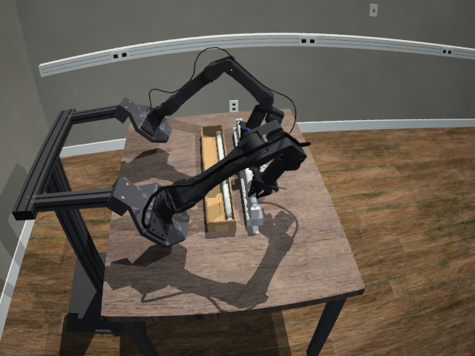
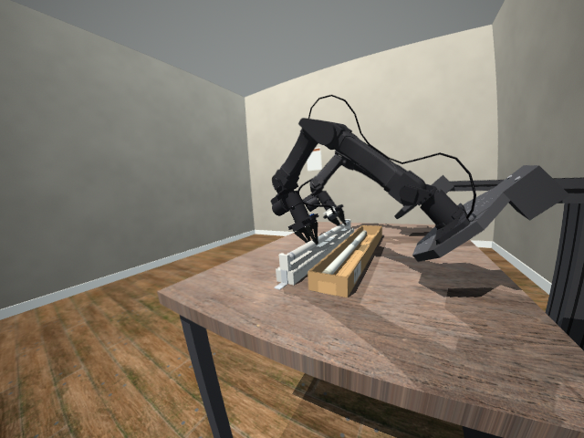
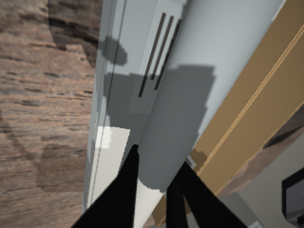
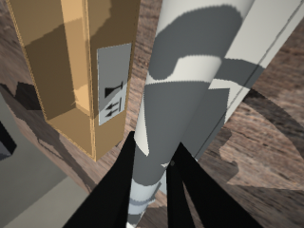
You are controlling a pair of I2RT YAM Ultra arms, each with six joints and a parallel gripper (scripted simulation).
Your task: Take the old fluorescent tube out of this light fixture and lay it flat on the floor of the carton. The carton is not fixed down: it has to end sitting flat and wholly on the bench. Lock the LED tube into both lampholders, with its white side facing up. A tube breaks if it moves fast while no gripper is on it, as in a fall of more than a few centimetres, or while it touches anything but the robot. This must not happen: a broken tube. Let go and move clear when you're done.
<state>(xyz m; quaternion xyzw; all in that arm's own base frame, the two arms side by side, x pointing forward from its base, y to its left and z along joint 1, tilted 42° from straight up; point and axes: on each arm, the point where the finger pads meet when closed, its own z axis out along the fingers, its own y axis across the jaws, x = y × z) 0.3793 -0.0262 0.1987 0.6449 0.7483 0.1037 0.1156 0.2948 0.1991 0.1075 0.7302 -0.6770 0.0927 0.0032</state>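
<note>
My left gripper is now 2 cm past the LED tube and 12 cm to the left of it. Also, from my left hand: old fluorescent tube: 11 cm behind, 11 cm to the right, 5 cm below; then light fixture: 2 cm behind, 12 cm to the right, 1 cm below; then carton: 14 cm behind, 10 cm to the right, 4 cm below.
</note>
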